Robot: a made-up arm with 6 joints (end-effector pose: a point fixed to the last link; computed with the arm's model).
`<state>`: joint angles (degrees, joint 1 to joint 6).
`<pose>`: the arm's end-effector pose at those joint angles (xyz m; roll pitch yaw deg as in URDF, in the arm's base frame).
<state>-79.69 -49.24 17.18 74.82 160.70 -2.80</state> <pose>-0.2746 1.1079 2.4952 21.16 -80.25 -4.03</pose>
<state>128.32 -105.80 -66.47 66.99 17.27 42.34</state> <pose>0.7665 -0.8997 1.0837 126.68 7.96 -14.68</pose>
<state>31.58 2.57 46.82 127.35 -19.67 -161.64</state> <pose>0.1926 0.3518 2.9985 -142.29 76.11 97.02</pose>
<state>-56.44 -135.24 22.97 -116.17 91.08 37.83</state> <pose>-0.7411 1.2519 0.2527 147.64 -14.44 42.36</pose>
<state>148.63 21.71 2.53 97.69 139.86 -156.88</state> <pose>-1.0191 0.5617 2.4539 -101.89 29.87 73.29</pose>
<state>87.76 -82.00 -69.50 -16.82 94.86 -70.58</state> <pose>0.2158 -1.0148 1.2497 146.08 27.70 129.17</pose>
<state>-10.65 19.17 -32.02 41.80 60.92 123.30</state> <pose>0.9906 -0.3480 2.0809 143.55 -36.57 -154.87</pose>
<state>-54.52 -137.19 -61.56 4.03 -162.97 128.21</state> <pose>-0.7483 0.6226 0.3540 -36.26 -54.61 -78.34</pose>
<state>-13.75 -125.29 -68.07 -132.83 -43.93 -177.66</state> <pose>-0.6984 0.3576 0.4462 134.47 22.01 -91.66</pose>
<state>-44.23 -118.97 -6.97 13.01 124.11 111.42</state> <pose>-1.3104 0.9568 0.6635 -52.84 -19.57 -81.46</pose>
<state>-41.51 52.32 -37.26 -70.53 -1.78 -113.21</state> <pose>0.6634 -0.7763 1.2982 -33.67 -52.35 -15.44</pose>
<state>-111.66 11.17 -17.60 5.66 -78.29 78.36</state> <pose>-0.5180 -0.6836 2.1982 -63.04 -47.29 -158.93</pose>
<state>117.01 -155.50 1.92 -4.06 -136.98 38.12</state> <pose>0.7066 -0.8919 -0.2121 54.51 25.70 -18.71</pose>
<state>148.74 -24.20 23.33 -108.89 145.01 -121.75</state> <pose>0.0168 -0.1218 2.5293 65.39 -75.63 -96.25</pose>
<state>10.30 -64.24 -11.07 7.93 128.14 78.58</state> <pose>-1.0341 -0.4162 2.0703 -112.86 8.37 -33.00</pose>
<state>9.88 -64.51 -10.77 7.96 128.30 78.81</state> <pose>-1.0448 -0.4100 2.0664 -112.20 7.95 -33.33</pose>
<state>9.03 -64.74 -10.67 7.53 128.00 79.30</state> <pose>-1.0546 -0.3956 2.0616 -111.57 8.42 -33.74</pose>
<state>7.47 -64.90 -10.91 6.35 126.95 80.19</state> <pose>-1.0625 -0.3677 2.0553 -111.01 10.32 -34.31</pose>
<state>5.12 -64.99 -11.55 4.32 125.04 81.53</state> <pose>-1.0670 -0.3250 2.0469 -110.52 13.85 -35.02</pose>
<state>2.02 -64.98 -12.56 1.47 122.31 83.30</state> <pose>-1.0660 -0.2686 2.0370 -110.02 18.96 -35.89</pose>
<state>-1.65 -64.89 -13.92 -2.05 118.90 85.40</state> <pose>-1.0580 -0.2029 2.0248 -109.47 25.40 -36.86</pose>
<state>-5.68 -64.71 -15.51 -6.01 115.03 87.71</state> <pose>-1.0425 -0.1325 2.0110 -108.77 32.75 -37.85</pose>
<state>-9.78 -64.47 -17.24 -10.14 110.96 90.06</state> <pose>-1.0204 -0.0634 1.9957 -107.90 40.48 -38.71</pose>
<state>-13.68 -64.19 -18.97 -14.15 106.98 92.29</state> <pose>-0.9941 -0.0004 1.9799 -106.79 48.03 -39.26</pose>
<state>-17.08 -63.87 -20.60 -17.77 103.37 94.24</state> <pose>-0.9663 0.0518 1.9651 -105.48 54.89 -39.34</pose>
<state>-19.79 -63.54 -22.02 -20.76 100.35 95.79</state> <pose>-0.9404 0.0913 1.9525 -104.06 60.63 -38.94</pose>
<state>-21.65 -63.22 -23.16 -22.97 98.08 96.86</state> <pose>-0.9193 0.1165 1.9432 -102.78 64.97 -38.20</pose>
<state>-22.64 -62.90 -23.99 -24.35 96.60 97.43</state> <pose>-0.9039 0.1282 1.9381 -102.05 67.90 -37.54</pose>
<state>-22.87 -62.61 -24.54 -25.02 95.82 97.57</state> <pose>-0.8941 0.1288 1.9365 -102.07 69.55 -37.20</pose>
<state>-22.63 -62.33 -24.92 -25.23 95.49 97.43</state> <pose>-0.8878 0.1225 1.9373 -102.75 70.42 -37.27</pose>
